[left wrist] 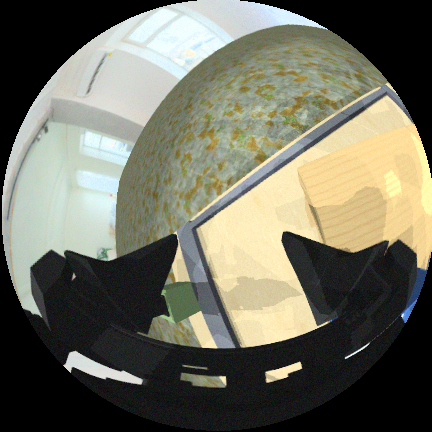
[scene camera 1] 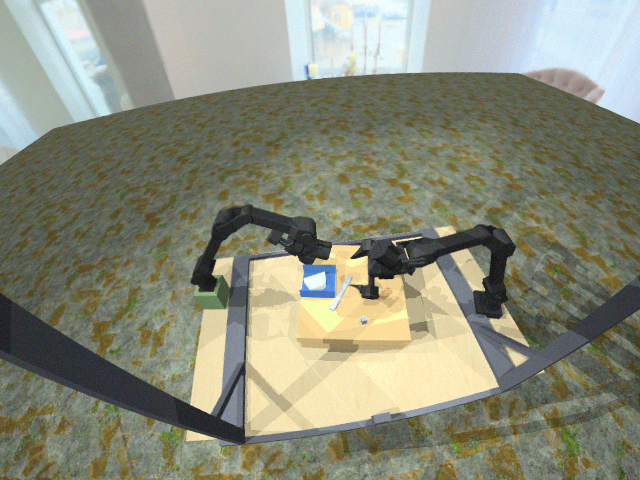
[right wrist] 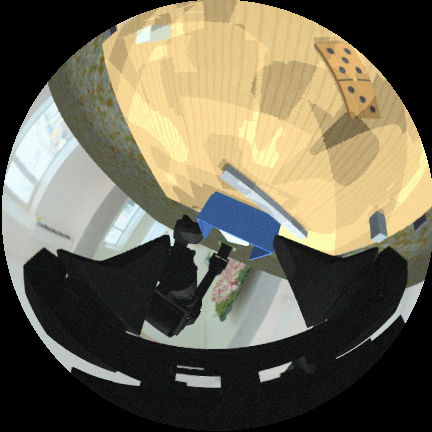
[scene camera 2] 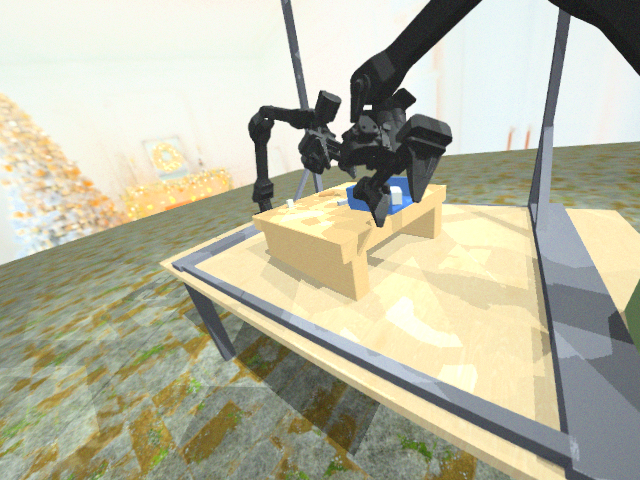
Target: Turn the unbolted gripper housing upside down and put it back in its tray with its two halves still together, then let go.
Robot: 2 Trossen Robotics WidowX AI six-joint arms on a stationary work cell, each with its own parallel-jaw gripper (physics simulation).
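Frame: origin at the left arm's base, x back, y right, z up, level; metres.
Seen in the pictures: left gripper, between the fingertips: (left wrist: 230,238) (scene camera 2: 396,216); right gripper, between the fingertips: (scene camera 1: 350,271) (right wrist: 222,240) (scene camera 2: 342,173); left arm's base, origin of its link: (left wrist: 161,304) (scene camera 1: 208,285) (right wrist: 226,245); right arm's base, origin of its link: (scene camera 1: 488,302).
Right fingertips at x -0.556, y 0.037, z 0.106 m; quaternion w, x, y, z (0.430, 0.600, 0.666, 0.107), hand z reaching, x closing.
Note:
Offsets run from my right fingertips to a thing's top centre.
The pale gripper housing @[dz -0.038, dx +0.118, dy +0.001 m] (scene camera 1: 315,280) (scene camera 2: 395,195) (right wrist: 232,237) lies inside the blue tray @[dz -0.023, dx +0.111, dy -0.001 m] (scene camera 1: 317,294) (scene camera 2: 356,200) (right wrist: 240,215); its orientation and the seam between its halves are too small to make out. My left gripper (scene camera 1: 279,245) (scene camera 2: 399,212) (left wrist: 230,238) is open and empty, above and behind the tray in scene camera 1. My right gripper (scene camera 1: 353,271) is open and empty, above the platform to the right of the tray in scene camera 1, its fingers facing the tray. The tray's near wall partly hides the housing in the right wrist view.
The wooden platform @[dz -0.076, dx -0.009, dy +0.008 m] (scene camera 1: 354,330) (scene camera 2: 315,258) (left wrist: 345,175) carries the tray, a grey bar @[dz -0.065, dx +0.033, dy +0.035 m] (scene camera 1: 341,292) (right wrist: 260,202) beside it, a small grey block @[dz -0.049, dx -0.033, dy +0.150 m] (scene camera 1: 363,320) (right wrist: 378,227), a domino-like piece (right wrist: 350,80) and a pale piece (right wrist: 154,33). A green block @[dz -0.106, dx +0.555, dy -0.038 m] (scene camera 1: 211,299) (left wrist: 182,302) stands at the left arm's base.

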